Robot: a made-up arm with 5 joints.
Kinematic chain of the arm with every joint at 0, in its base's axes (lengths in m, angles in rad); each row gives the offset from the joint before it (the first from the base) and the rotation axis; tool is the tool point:
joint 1: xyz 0 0 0.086 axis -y
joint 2: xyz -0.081 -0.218 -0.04 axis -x
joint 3: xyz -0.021 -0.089 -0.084 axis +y
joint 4: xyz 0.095 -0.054 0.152 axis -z
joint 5: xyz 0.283 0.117 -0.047 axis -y
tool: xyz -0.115 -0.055 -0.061
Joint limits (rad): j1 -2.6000..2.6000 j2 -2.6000..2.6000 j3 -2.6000..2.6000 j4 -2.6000..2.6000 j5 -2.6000..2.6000
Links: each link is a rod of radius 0.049 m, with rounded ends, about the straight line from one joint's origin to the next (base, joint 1, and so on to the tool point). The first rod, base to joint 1, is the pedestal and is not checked.
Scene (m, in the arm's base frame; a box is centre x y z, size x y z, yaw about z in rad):
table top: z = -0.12
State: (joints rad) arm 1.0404 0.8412 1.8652 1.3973 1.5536
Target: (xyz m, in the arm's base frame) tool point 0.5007 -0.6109 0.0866
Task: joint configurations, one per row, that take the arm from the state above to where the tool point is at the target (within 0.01 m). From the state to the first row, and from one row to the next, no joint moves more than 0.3 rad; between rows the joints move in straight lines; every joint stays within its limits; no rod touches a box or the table.
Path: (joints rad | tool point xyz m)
1: 1.2292 0.7530 1.6137 1.2852 1.4460 | -0.0630 -0.7659 -0.0288
2: 1.4180 0.6649 1.3621 1.1730 1.3384 | 0.0570 -0.7610 0.0108
3: 1.6068 0.5767 1.1106 1.0609 1.2308 | 0.1364 -0.7300 0.0994
4: 1.7956 0.4885 0.8590 0.9488 1.1232 | 0.1549 -0.6777 0.2073
5: 1.7738 0.3324 1.0808 0.9227 1.3437 | 0.2781 -0.6835 0.1816
6: 1.7520 0.1762 1.3026 0.8967 1.5642 | 0.3962 -0.6604 0.1411
7: 1.7301 0.0200 1.5243 0.8706 1.7846 | 0.5007 -0.6109 0.0866

